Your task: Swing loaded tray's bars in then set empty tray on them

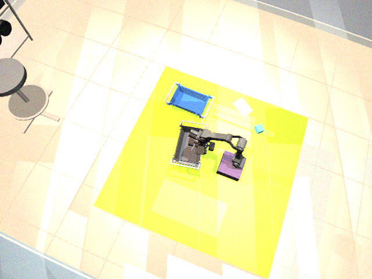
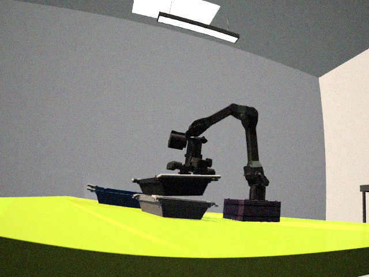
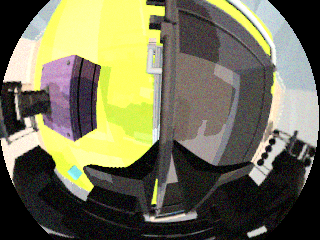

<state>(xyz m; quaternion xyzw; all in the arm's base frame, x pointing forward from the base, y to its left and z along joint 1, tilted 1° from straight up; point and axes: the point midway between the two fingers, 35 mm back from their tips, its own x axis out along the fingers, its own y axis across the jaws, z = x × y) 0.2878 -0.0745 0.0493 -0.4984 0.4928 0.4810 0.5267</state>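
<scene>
My gripper tip is 8 cm short of the dark grey tray and 2 cm below it. From my gripper tip the other things lie so: white card (30 cm behind, 46 cm to the right, 9 cm below); cyan block (45 cm behind, 28 cm to the right, 7 cm below).
</scene>
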